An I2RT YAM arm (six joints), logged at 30 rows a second.
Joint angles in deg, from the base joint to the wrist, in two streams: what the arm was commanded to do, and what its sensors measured. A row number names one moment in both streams.
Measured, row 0:
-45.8 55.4 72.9 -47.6 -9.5 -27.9
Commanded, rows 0 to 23:
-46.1 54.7 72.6 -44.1 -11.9 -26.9
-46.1 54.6 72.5 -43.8 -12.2 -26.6
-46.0 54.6 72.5 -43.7 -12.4 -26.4
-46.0 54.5 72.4 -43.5 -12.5 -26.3
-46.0 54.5 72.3 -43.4 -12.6 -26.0
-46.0 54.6 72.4 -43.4 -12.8 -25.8
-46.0 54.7 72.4 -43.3 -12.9 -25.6
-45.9 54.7 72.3 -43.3 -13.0 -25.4
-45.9 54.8 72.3 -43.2 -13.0 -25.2
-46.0 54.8 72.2 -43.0 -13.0 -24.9
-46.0 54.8 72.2 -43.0 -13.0 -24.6
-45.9 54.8 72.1 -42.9 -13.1 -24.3
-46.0 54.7 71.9 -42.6 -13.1 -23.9
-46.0 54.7 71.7 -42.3 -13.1 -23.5
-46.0 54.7 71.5 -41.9 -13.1 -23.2
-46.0 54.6 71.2 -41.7 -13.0 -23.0
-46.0 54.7 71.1 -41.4 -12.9 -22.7
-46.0 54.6 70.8 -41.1 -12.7 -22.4
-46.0 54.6 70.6 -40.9 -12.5 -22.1
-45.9 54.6 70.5 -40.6 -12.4 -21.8
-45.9 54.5 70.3 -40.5 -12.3 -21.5
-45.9 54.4 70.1 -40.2 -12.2 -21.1
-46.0 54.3 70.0 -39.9 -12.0 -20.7
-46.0 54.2 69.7 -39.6 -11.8 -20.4
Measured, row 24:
-45.8 55.4 69.9 -44.4 -11.9 -22.9
